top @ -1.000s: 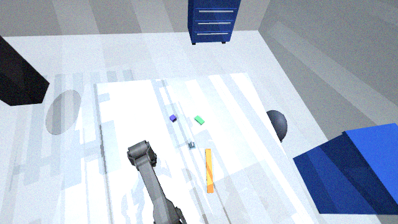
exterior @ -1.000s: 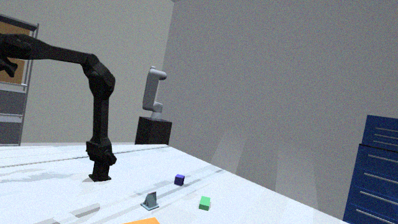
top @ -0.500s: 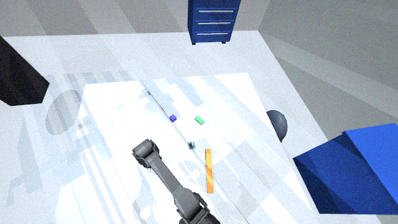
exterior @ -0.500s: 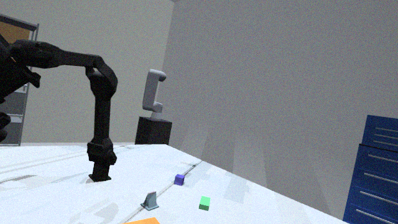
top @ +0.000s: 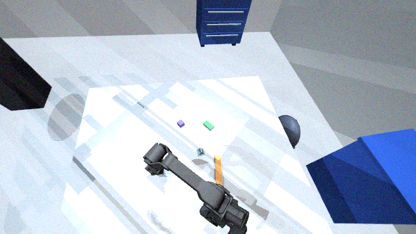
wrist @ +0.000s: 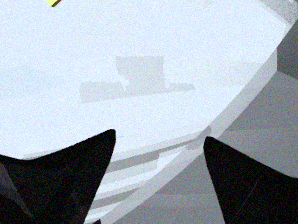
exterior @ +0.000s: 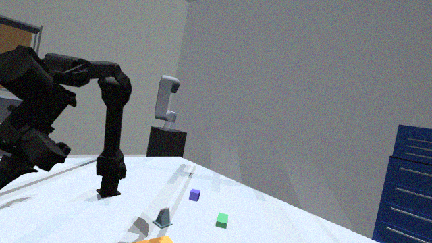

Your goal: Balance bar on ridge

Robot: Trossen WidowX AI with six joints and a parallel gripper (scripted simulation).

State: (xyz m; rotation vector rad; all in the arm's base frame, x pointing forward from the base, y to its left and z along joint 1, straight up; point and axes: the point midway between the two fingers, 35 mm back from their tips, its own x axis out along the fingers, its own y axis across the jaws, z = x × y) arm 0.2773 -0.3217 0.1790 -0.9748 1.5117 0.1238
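Now: the bar 24 cm to the left of my gripper tip, 14 cm below it and 5 cm ahead of it. Round my gripper tip: green cube (57 cm to the left, 14 cm below, 6 cm ahead); then purple cube (60 cm to the left, 13 cm below, 12 cm behind).
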